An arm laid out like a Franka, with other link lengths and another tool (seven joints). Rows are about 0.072 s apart.
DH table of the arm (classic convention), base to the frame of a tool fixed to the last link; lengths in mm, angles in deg. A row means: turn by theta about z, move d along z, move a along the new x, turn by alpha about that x. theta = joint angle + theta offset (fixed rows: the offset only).
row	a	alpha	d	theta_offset
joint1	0	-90	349.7	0
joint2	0	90	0	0
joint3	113.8	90	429.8	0
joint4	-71.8	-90	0	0
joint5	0	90	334.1	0
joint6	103	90	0	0
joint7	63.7	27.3	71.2	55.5
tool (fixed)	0	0	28.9	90
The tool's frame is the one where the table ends.
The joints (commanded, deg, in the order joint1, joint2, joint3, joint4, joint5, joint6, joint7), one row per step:
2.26 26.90 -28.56 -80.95 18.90 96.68 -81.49
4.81 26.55 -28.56 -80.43 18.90 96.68 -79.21
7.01 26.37 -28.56 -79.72 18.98 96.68 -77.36
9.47 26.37 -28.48 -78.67 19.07 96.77 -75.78
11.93 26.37 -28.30 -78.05 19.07 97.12 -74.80
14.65 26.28 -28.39 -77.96 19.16 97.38 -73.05
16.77 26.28 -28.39 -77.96 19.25 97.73 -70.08
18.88 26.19 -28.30 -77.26 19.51 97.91 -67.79
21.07 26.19 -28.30 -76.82 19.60 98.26 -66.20
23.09 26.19 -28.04 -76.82 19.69 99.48 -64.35
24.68 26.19 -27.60 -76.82 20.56 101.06 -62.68
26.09 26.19 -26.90 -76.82 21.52 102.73 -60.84
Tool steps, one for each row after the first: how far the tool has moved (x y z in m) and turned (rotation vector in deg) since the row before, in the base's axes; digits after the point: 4 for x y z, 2 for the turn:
0.0089 0.0312 0.0084 -0.33 -0.47 0.41
0.0076 0.0278 0.0080 -0.26 -0.59 0.51
0.0086 0.0332 0.0087 -0.31 -0.87 1.16
0.0065 0.0344 0.0057 -0.23 -0.77 1.74
0.0035 0.0340 0.0026 -0.09 -0.23 0.88
0.0026 0.0255 0.0005 -0.10 0.02 -0.88
0.0021 0.0284 0.0073 0.12 -0.68 0.00
0.0008 0.0289 0.0046 -0.04 -0.58 0.65
0.0007 0.0278 0.0027 0.03 -0.93 0.25
0.0008 0.0247 0.0039 0.92 -1.30 -0.04
0.0002 0.0247 0.0037 1.20 -1.25 -0.21

